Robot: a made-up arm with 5 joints.
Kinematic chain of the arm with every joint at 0, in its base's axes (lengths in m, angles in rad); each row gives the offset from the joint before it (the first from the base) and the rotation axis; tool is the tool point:
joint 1: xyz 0 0 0.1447 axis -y
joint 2: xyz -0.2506 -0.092 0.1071 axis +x
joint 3: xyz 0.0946 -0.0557 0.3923 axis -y
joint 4: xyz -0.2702 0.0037 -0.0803 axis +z
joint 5: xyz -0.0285 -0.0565 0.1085 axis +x
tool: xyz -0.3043 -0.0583 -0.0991
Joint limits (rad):
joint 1: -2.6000..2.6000
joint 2: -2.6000..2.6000
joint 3: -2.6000..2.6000
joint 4: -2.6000..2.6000
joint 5: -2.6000..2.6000
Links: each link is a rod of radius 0.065 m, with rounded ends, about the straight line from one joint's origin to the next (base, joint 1, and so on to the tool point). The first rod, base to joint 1, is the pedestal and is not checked.
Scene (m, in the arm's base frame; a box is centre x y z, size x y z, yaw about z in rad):
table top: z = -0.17
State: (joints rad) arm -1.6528 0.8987 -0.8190 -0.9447 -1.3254
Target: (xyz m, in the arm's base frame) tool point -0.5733 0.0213 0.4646
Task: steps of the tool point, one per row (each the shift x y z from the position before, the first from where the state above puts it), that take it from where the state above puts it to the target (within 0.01 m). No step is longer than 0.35 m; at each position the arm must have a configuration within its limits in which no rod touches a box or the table.
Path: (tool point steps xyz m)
1: -0.0303 0.2035 0.2313
2: -0.1597 0.1998 0.1967
3: -0.2536 0.1655 0.1140
4: -0.2902 0.1108 0.0103
5: -0.2667 0.0510 -0.0823
6: -0.2013 0.0020 -0.1391
7: -0.1209 -0.0244 -0.1525
8: -0.0513 -0.0239 -0.1334
9: -0.0049 0.0002 -0.1027
10: 0.0213 0.0367 -0.0814

